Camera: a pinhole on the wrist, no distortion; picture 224 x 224 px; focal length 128.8 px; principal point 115.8 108.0 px. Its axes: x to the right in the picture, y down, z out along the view. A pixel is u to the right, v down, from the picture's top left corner.
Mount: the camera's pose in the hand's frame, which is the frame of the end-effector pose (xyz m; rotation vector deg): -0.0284 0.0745 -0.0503 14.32 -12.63 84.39
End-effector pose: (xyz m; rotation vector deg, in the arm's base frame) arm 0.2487 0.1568 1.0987 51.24 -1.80 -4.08
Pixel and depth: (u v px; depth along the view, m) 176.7 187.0 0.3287
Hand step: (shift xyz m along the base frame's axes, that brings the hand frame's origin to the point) -0.2245 -0.1422 0.3076
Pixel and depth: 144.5 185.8 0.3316
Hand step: -0.2328 -0.1740 0.2330
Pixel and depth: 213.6 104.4 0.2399
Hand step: -0.0093 -0.0711 0.2824
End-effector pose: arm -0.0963 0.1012 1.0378 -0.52 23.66 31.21
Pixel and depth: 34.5 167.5 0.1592
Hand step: -0.0251 -0.1000 0.1037
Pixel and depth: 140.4 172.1 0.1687
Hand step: -0.0684 0.0127 0.1605
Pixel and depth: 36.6 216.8 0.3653
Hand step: -0.0694 -0.3405 0.3347
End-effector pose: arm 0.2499 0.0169 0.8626 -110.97 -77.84 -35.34
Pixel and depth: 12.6 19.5 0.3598
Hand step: -0.2414 0.3435 0.0932
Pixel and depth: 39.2 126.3 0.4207
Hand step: -0.3048 0.2077 -0.1842
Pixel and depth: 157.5 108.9 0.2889
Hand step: 0.0647 0.1617 -0.2005
